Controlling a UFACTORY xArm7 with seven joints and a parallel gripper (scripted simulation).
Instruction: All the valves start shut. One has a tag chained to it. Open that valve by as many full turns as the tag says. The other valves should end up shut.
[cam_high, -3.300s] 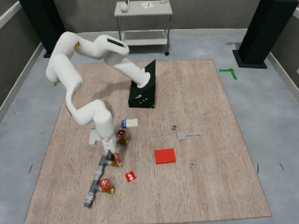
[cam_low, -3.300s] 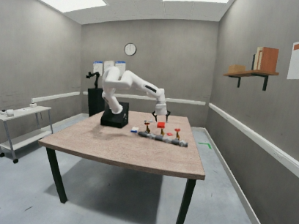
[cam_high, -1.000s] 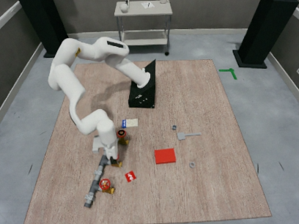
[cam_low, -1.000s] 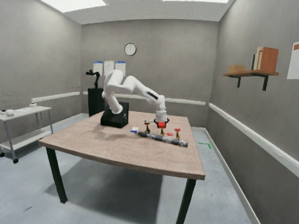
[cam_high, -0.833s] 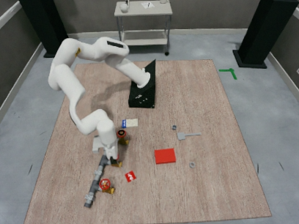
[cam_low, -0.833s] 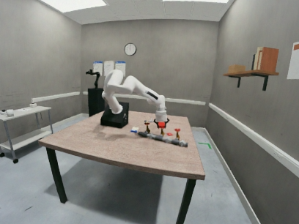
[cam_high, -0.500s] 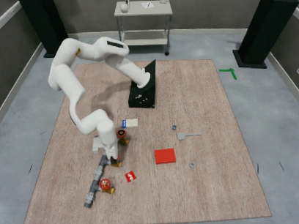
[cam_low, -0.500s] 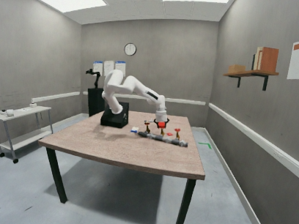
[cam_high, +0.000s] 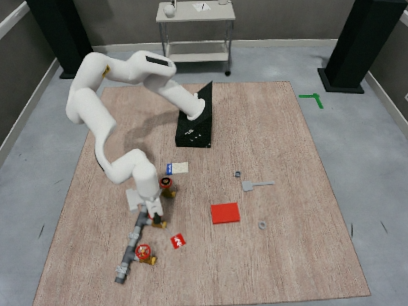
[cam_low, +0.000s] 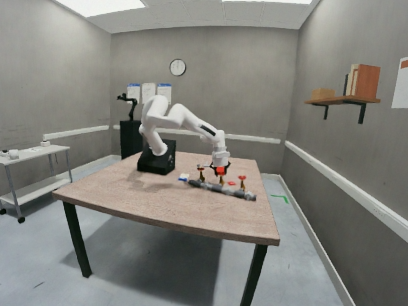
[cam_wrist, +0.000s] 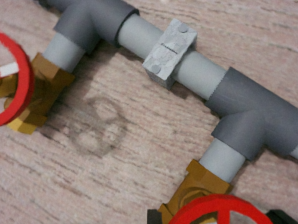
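Now: hand 100 mm above the red square tag, 90 mm to the right of it and 70 mm short of it. The rest, counted from my hand: grey key-shaped tool: 430 mm to the left, 210 mm behind, 100 mm below; white card: 280 mm behind, 100 mm below, 50 mm to the left; red block: 290 mm to the left, 90 mm below, 60 mm behind.
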